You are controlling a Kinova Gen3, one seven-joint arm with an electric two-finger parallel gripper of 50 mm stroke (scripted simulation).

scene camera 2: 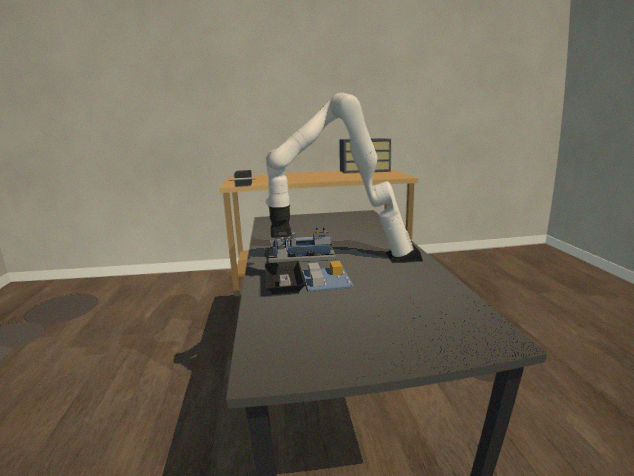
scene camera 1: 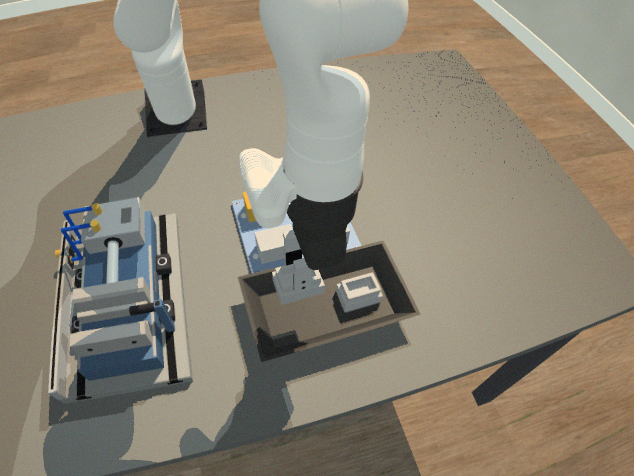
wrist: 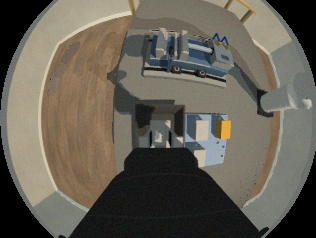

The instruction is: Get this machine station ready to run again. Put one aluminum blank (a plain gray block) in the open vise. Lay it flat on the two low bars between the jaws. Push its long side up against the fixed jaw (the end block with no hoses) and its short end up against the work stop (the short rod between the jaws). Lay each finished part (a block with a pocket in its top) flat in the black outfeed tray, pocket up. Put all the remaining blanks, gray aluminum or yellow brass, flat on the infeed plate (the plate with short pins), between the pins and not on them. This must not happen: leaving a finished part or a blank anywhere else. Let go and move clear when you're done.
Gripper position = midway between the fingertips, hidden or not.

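Scene camera 1 shows a finished part (scene camera 1: 358,292), a finished part (scene camera 1: 283,276), a gray blank (scene camera 1: 270,243) and my gripper (scene camera 1: 297,276). The wrist view shows my gripper (wrist: 160,135).
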